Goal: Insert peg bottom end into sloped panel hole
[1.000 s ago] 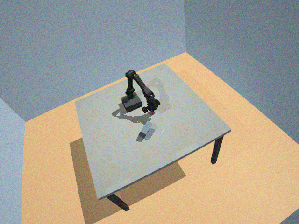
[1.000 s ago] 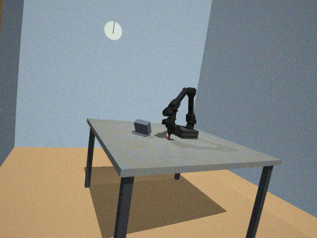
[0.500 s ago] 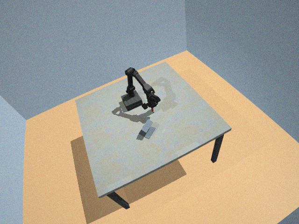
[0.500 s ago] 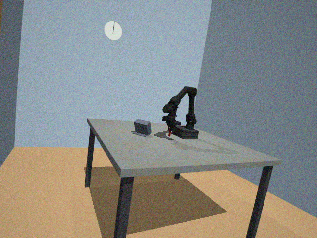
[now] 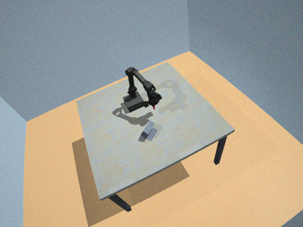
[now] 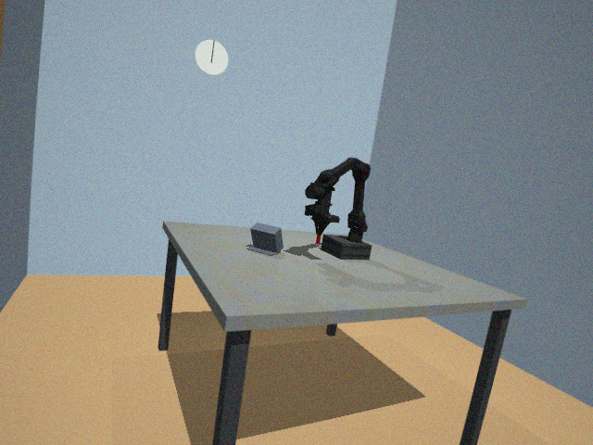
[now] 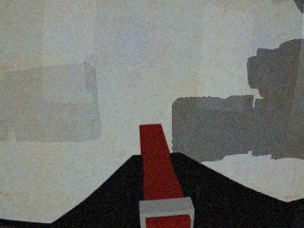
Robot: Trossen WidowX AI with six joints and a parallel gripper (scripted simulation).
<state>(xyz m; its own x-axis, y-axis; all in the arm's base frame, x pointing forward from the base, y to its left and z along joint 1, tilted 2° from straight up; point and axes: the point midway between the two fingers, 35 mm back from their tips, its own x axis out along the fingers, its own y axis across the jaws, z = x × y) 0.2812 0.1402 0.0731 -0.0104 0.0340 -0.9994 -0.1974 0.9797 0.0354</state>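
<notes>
Right now the grey sloped panel is 190 mm ahead of my gripper tip, 140 mm to the right of it and 60 mm below it. Also, from my gripper tip: thin flat foot plate 210 mm ahead, 120 mm to the right, 120 mm below; red square peg 20 mm above.
</notes>
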